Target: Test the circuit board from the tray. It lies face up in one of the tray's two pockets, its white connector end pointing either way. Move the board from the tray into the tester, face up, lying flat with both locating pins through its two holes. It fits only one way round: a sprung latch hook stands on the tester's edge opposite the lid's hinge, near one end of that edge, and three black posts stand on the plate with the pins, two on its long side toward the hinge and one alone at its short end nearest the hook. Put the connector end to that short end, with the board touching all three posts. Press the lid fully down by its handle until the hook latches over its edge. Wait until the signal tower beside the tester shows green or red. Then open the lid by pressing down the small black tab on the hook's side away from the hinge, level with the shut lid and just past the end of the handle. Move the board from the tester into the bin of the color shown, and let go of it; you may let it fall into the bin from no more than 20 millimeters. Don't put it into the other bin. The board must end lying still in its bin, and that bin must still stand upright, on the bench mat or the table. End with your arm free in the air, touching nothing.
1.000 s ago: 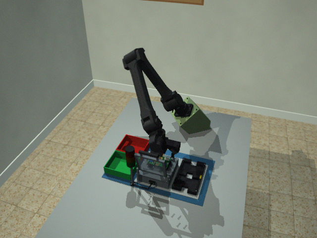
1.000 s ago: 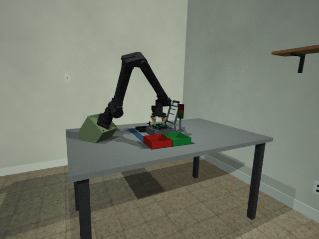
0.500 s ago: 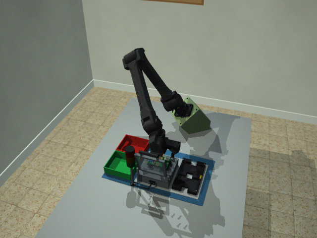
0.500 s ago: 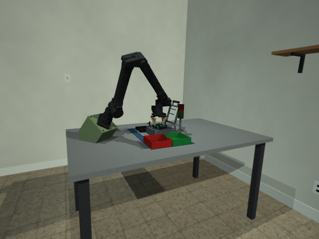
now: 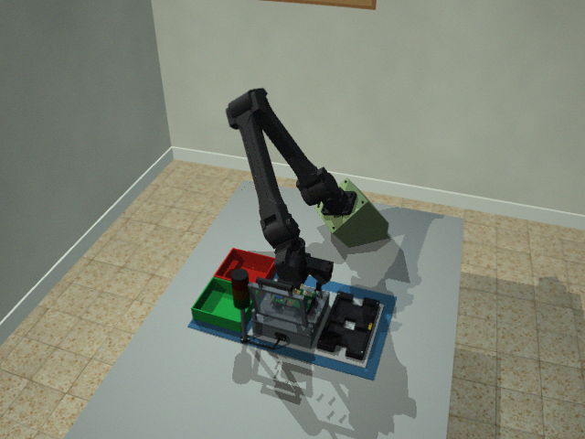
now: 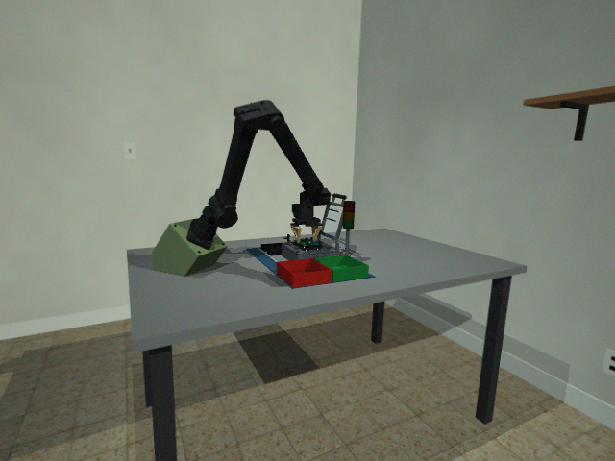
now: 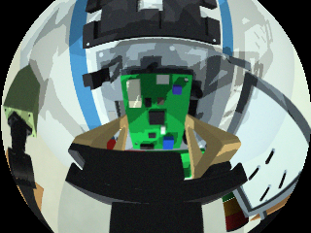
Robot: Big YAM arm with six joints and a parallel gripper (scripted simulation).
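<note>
Right now my hand is right at the green circuit board. From my hand the other things lie so: tester plate: 2 cm below, 1 cm to the left, 1 cm ahead; latch hook: 6 cm to the left, 6 cm behind; clear lid: 13 cm ahead, 10 cm above.
</note>
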